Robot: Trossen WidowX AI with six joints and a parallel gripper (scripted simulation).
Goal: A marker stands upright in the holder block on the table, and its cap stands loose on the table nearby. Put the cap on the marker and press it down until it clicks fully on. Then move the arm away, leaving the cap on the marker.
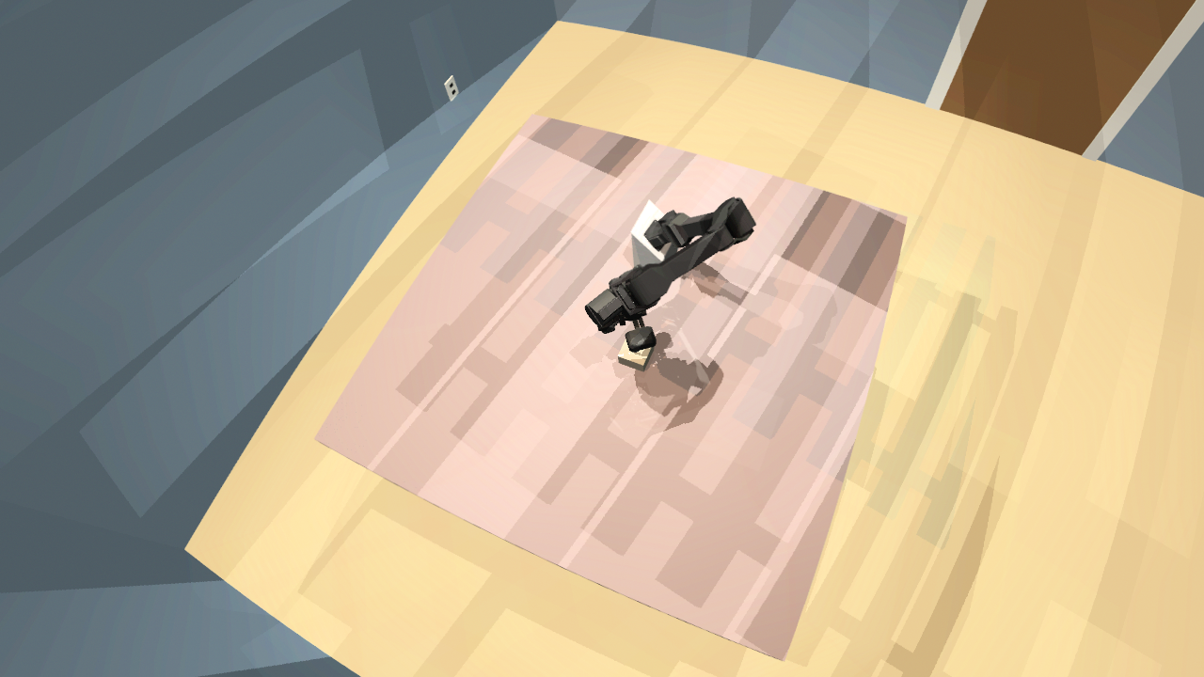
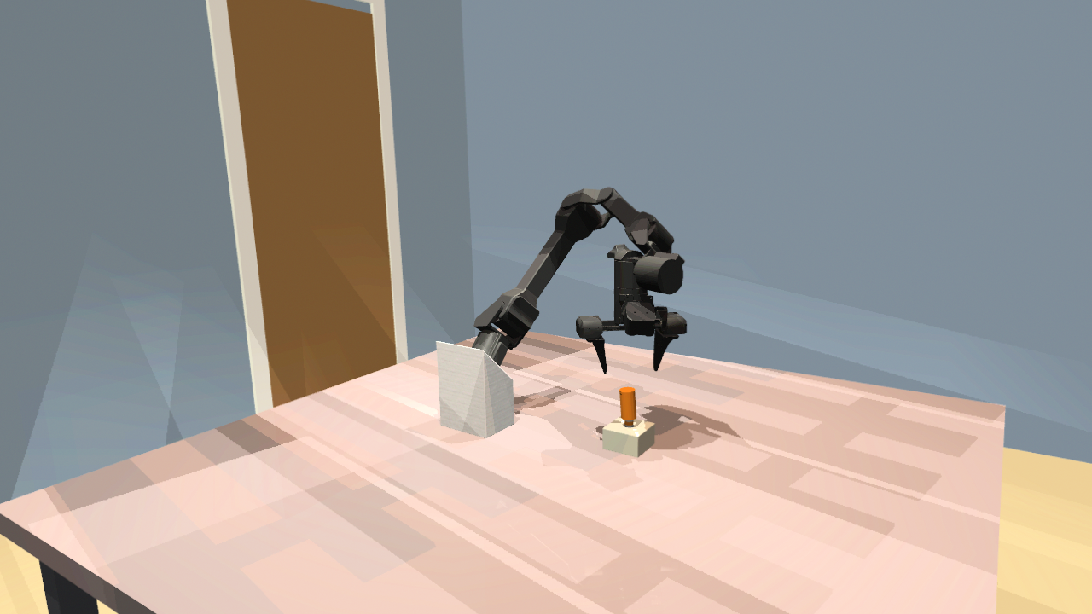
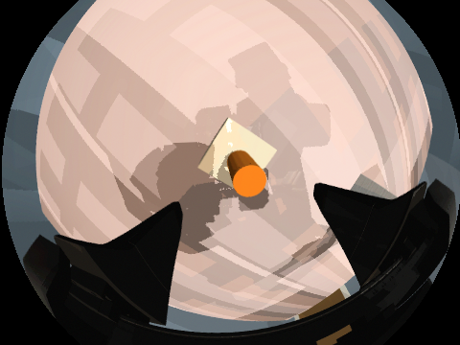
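My gripper tip is 60 mm above the orange cap. The rest, counted from my gripper tip: cream holder block (120 mm below).
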